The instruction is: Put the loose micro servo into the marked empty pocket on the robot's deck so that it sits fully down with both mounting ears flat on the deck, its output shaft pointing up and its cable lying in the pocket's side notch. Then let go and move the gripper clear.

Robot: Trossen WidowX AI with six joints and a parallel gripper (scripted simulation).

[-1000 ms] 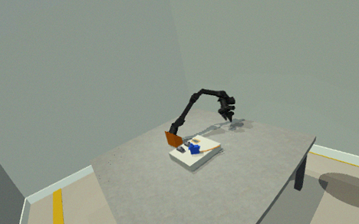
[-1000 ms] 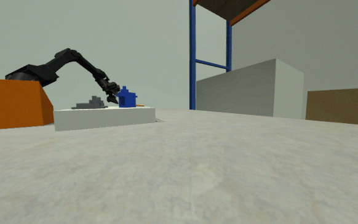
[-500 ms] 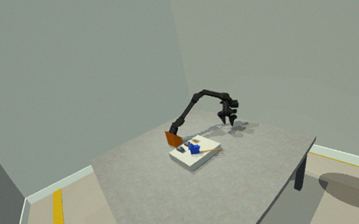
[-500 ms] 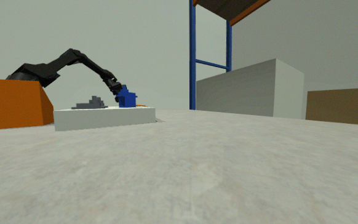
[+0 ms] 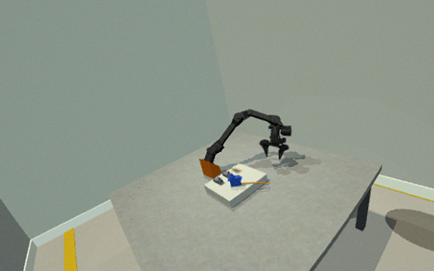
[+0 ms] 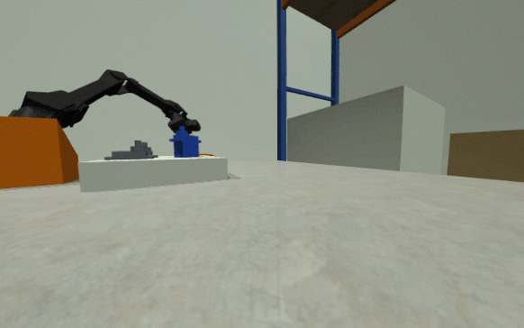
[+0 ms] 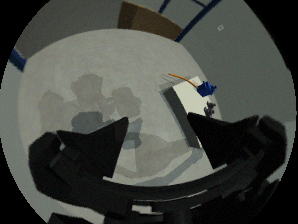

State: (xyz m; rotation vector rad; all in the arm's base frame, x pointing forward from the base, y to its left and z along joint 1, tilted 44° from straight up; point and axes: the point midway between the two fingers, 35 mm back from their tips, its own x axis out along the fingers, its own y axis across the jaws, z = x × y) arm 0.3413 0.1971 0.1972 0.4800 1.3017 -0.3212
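Right now the white deck is 27 cm to the right of my gripper tip, 6 cm below it and 6 cm behind it.
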